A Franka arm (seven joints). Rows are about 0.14 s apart.
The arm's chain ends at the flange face. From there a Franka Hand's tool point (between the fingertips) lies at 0.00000 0.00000 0.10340 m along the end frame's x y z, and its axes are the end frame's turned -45 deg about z.
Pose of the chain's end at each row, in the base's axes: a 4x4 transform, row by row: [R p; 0 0 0 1], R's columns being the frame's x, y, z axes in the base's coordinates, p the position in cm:
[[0.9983, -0.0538, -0.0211, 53.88], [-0.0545, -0.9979, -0.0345, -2.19], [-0.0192, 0.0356, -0.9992, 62.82], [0, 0, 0, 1]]
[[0.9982, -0.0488, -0.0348, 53.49], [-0.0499, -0.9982, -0.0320, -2.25], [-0.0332, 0.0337, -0.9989, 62.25], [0, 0, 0, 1]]
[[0.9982, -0.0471, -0.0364, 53.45], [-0.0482, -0.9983, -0.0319, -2.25], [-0.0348, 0.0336, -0.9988, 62.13], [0, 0, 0, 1]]
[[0.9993, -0.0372, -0.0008, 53.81], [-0.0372, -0.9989, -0.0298, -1.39], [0.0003, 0.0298, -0.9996, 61.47], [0, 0, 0, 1]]
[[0.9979, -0.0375, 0.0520, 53.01], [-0.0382, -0.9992, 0.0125, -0.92], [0.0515, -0.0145, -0.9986, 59.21], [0, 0, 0, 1]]
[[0.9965, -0.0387, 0.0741, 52.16], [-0.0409, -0.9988, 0.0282, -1.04], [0.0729, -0.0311, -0.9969, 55.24], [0, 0, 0, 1]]
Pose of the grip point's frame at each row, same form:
[[0.7439, 0.6679, -0.0211, 53.66], [0.6671, -0.7442, -0.0345, -2.55], [-0.0387, 0.0116, -0.9992, 52.49], [0, 0, 0, 1]]
[[0.7403, 0.6713, -0.0348, 53.13], [0.6705, -0.7411, -0.0320, -2.58], [-0.0473, 0.0004, -0.9989, 51.92], [0, 0, 0, 1]]
[[0.7391, 0.6725, -0.0364, 53.07], [0.6718, -0.7400, -0.0319, -2.58], [-0.0484, -0.0008, -0.9988, 51.80], [0, 0, 0, 1]]
[[0.7329, 0.6803, -0.0008, 53.80], [0.6800, -0.7326, -0.0298, -1.70], [-0.0209, 0.0213, -0.9996, 51.13], [0, 0, 0, 1]]
[[0.7321, 0.6791, 0.0520, 53.55], [0.6795, -0.7336, 0.0125, -0.79], [0.0467, 0.0262, -0.9986, 48.88], [0, 0, 0, 1]]
[[0.7320, 0.6773, 0.0741, 52.93], [0.6773, -0.7352, 0.0282, -0.75], [0.0735, 0.0296, -0.9969, 44.93], [0, 0, 0, 1]]

